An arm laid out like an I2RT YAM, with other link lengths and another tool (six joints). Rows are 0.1 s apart.
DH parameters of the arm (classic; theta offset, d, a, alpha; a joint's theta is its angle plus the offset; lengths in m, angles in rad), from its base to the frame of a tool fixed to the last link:
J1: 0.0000 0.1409 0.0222 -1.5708
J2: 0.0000 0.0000 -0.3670 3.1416
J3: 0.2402 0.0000 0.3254 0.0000
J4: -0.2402 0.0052 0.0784 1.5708
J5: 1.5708 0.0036 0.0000 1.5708
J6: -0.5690 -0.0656 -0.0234 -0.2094
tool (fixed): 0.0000 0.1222 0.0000 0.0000
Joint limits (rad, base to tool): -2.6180..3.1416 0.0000..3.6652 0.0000..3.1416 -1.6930..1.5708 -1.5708..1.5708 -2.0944..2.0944
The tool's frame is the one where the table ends.
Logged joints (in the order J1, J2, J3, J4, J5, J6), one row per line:
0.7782, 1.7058, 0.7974, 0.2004, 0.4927, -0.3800
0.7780, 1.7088, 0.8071, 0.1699, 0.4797, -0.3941
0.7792, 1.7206, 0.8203, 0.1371, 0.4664, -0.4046
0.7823, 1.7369, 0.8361, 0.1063, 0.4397, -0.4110
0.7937, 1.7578, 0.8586, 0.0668, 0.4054, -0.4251
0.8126, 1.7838, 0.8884, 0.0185, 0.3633, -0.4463
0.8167, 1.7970, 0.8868, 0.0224, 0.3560, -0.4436
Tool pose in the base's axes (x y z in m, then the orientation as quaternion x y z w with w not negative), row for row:
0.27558, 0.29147, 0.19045, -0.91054, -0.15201, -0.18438, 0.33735
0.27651, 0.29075, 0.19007, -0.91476, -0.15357, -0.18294, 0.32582
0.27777, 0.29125, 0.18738, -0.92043, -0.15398, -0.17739, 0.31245
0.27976, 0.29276, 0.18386, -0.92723, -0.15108, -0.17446, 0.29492
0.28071, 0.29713, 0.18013, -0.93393, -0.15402, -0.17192, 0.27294
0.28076, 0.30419, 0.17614, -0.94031, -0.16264, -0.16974, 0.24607
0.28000, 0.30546, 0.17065, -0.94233, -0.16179, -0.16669, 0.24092
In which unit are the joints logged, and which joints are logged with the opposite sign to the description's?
The joints are logged in radians. Opposite sign: J5.
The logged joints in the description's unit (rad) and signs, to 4 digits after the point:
0.7782, 1.7058, 0.7974, 0.2004, -0.4927, -0.3800
0.7780, 1.7088, 0.8071, 0.1699, -0.4797, -0.3941
0.7792, 1.7206, 0.8203, 0.1371, -0.4664, -0.4046
0.7823, 1.7369, 0.8361, 0.1063, -0.4397, -0.4110
0.7937, 1.7578, 0.8586, 0.0668, -0.4054, -0.4251
0.8126, 1.7838, 0.8884, 0.0185, -0.3633, -0.4463
0.8167, 1.7970, 0.8868, 0.0224, -0.3560, -0.4436

